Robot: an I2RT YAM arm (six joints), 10 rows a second.
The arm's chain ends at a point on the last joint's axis. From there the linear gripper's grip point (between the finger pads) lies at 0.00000 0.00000 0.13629 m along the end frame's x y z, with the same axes.
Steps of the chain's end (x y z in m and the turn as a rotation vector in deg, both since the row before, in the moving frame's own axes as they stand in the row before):
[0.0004, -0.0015, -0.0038, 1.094, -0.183, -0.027]
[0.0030, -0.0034, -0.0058, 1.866, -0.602, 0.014]
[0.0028, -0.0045, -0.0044, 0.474, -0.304, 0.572]
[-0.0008, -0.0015, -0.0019, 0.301, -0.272, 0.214]
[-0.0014, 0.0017, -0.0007, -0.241, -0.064, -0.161]
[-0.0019, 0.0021, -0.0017, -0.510, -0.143, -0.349]
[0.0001, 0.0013, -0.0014, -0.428, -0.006, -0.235]
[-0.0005, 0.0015, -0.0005, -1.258, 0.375, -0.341]
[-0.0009, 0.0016, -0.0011, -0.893, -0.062, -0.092]
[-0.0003, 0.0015, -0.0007, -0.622, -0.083, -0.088]
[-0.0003, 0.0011, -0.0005, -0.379, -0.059, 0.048]
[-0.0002, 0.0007, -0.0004, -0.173, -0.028, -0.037]
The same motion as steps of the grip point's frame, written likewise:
[0.0000, -0.0041, -0.0038, 1.094, -0.183, -0.027]
[0.0016, -0.0078, -0.0059, 1.866, -0.602, 0.014]
[0.0021, -0.0056, -0.0044, 0.474, -0.304, 0.572]
[-0.0014, -0.0022, -0.0019, 0.301, -0.272, 0.214]
[-0.0016, 0.0023, -0.0007, -0.241, -0.064, -0.161]
[-0.0022, 0.0033, -0.0017, -0.510, -0.143, -0.349]
[0.0001, 0.0023, -0.0014, -0.428, -0.006, -0.235]
[0.0004, 0.0045, -0.0005, -1.258, 0.375, -0.341]
[-0.0010, 0.0037, -0.0011, -0.893, -0.062, -0.092]
[-0.0005, 0.0030, -0.0007, -0.622, -0.083, -0.088]
[-0.0004, 0.0020, -0.0005, -0.379, -0.059, 0.048]
[-0.0003, 0.0011, -0.0004, -0.173, -0.028, -0.037]

